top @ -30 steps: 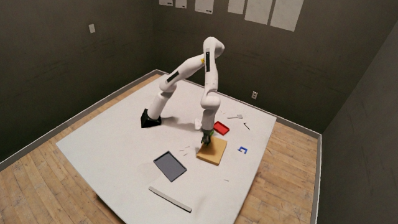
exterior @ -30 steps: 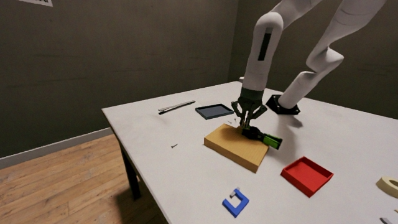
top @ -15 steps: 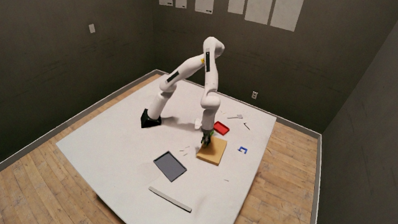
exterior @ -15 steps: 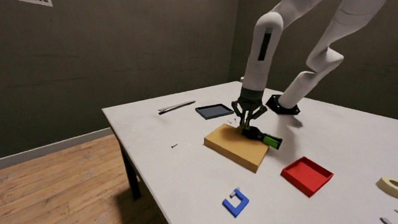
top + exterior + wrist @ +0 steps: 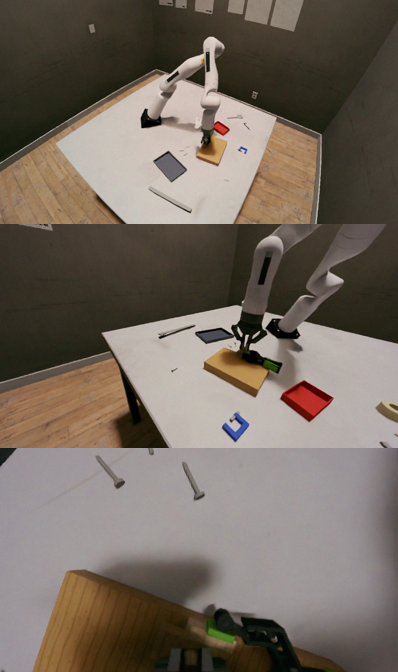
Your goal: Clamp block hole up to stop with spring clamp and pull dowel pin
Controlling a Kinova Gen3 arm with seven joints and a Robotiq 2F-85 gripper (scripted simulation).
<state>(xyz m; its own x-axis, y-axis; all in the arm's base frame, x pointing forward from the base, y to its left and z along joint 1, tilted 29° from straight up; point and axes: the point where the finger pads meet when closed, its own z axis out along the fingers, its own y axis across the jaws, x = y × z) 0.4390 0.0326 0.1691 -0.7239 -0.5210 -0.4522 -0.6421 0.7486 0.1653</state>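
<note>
Right now my hand is 20 mm above the dowel pin. From my hand the other things lie so: grey tray (50 mm behind, 260 mm to the right, 70 mm below); red tray (40 mm behind, 220 mm to the left, 70 mm below); small wooden block (40 mm below).
</note>
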